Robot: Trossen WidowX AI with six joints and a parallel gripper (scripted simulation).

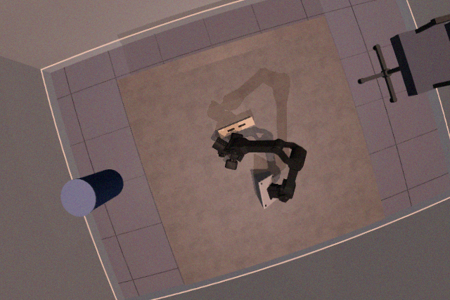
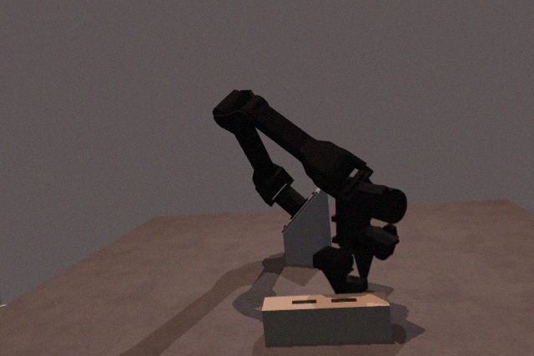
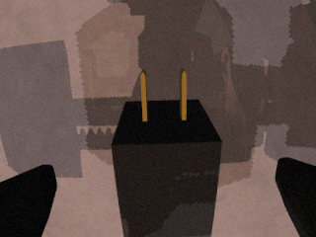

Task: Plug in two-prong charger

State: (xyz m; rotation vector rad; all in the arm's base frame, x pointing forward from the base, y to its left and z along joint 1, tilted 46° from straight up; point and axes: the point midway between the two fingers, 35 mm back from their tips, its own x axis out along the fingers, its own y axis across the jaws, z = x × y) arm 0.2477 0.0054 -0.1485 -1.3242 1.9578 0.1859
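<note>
My gripper tip is now 10 mm to the right of the charger and 10 mm short of it.
</note>
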